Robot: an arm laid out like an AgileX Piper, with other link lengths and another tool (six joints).
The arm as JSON. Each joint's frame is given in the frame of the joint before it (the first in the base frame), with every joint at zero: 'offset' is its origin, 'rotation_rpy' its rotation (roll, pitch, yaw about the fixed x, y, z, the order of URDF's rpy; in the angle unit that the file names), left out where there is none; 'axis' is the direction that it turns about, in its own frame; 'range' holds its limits. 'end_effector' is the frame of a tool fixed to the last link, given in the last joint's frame.
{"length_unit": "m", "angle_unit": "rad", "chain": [
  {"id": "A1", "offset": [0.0, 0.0, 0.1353], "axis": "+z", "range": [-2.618, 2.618]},
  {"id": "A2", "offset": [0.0, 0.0, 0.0], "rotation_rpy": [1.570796, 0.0, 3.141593], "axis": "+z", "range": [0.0, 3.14]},
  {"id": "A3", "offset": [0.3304, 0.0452, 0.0], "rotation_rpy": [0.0, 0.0, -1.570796], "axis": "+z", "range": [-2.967, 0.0]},
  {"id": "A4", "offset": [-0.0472, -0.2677, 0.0], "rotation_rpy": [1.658, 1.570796, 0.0], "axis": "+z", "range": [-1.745, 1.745]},
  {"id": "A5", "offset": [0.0, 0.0, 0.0], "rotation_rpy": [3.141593, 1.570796, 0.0], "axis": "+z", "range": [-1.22, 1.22]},
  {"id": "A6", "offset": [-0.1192, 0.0, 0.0], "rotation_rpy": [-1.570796, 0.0, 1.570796], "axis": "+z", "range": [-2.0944, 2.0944]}
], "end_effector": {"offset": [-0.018, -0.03, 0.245], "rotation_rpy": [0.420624, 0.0, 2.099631]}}
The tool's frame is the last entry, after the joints.
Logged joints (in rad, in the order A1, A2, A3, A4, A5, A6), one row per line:
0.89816 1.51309 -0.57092 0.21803 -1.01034 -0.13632
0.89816 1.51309 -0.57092 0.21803 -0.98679 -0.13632
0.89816 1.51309 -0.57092 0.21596 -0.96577 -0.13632
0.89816 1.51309 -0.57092 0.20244 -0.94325 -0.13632
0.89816 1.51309 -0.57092 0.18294 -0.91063 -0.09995
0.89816 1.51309 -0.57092 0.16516 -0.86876 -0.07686
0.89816 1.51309 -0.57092 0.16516 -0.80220 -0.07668
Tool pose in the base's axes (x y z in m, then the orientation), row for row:
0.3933 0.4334 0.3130 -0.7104 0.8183 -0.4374
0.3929 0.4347 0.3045 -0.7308 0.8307 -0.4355
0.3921 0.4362 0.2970 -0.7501 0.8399 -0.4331
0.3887 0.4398 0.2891 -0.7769 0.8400 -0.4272
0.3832 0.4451 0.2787 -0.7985 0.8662 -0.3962
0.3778 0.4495 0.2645 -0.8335 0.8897 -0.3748
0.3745 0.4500 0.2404 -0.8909 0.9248 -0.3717
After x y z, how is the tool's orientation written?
As a rotation vector, in radians.
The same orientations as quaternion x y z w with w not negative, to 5 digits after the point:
-0.33533 0.38626 -0.20647 0.83410
-0.34425 0.39131 -0.20515 0.82842
-0.35271 0.39494 -0.20365 0.82349
-0.36475 0.39438 -0.20057 0.81926
-0.37404 0.40575 -0.18559 0.81303
-0.38907 0.41530 -0.17495 0.80345
-0.41301 0.42873 -0.17232 0.78480

